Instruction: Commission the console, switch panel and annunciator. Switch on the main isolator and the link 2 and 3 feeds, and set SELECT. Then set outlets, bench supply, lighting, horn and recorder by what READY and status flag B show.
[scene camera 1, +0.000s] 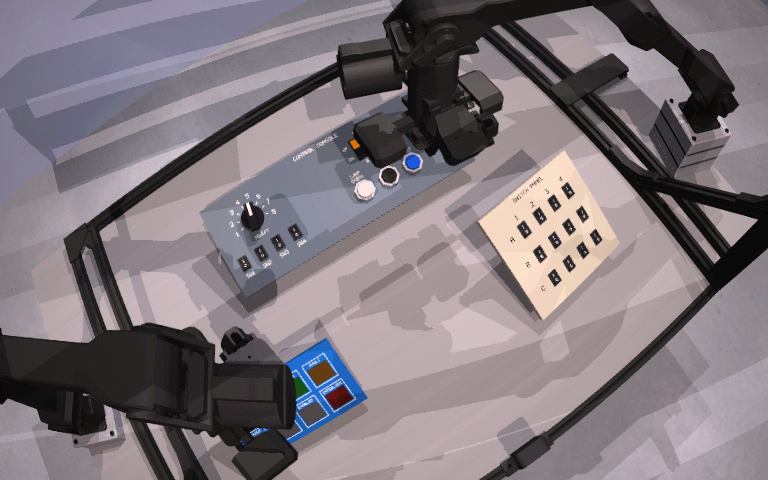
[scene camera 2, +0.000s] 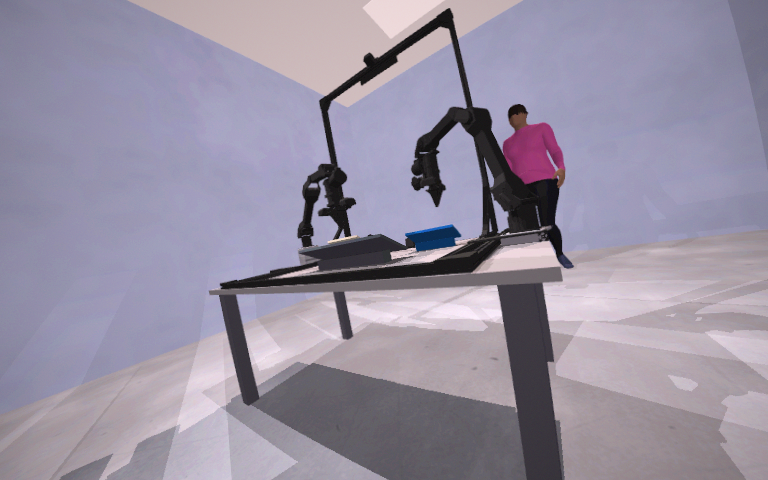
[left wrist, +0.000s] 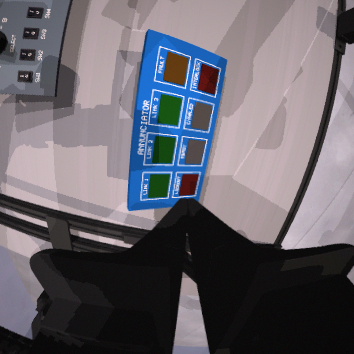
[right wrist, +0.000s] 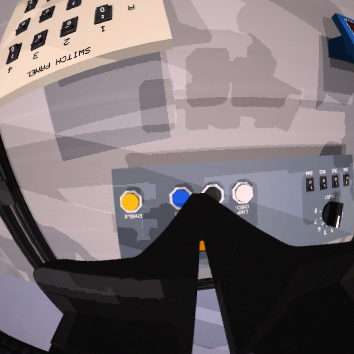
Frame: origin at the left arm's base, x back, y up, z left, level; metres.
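Where they show: left gripper, between the fingertips: (scene camera 2: 437, 207) (left wrist: 185, 204); right gripper, between the fingertips: (scene camera 1: 429, 153) (scene camera 2: 340, 226) (right wrist: 197, 199); left arm's base, origin of its link: (scene camera 1: 89, 414) (scene camera 2: 525, 230); right arm's base, origin of its link: (scene camera 1: 699, 116) (scene camera 2: 307, 247).
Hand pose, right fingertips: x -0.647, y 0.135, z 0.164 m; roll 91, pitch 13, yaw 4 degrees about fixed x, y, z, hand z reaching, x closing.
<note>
Each offset is from my right fingertips to the top centre of the thing. "pt": to the spot under its first point.
The grey-blue console {pt dx +0.146, dy -0.102, dz +0.044 m} (scene camera 1: 328, 198) (right wrist: 280, 220) has a SELECT knob {dx +0.262, dy -0.062, dz +0.044 m} (scene camera 1: 252, 216) (right wrist: 332, 214) pointing near 5. Its white {dx +0.090, dy -0.096, dz +0.039 m} (scene camera 1: 364, 189) (right wrist: 243, 192), black {dx +0.049, dy -0.096, dz +0.049 m} (scene camera 1: 389, 176) and blue {dx +0.009, dy -0.096, dz +0.059 m} (scene camera 1: 412, 162) (right wrist: 179, 197) buttons show. An orange rocker {pt dx +0.083, dy -0.081, dz +0.108 m} (scene camera 1: 354, 144) shows partly; the rest is hidden by the right arm. My right gripper (right wrist: 197, 199) is shut and empty, its tips overlapping the black button's edge in its wrist view; the gap is unclear. My left gripper (left wrist: 185, 204) (scene camera 2: 436, 204) is shut and empty above the blue annunciator {dx +0.291, dy -0.080, dz -0.223 m} (left wrist: 150, 50) (scene camera 2: 433, 234). READY looks grey, LINK lamps green. The cream switch panel (scene camera 1: 542, 302) (right wrist: 140, 30) has three switch rows.
A yellow ENABLE button {dx -0.055, dy -0.096, dz +0.075 m} (right wrist: 130, 201) sits at the console's left in the right wrist view. The left arm covers part of the annunciator in scene camera 1. A black frame edges the table. A person in pink (scene camera 2: 532, 152) stands behind the table.
</note>
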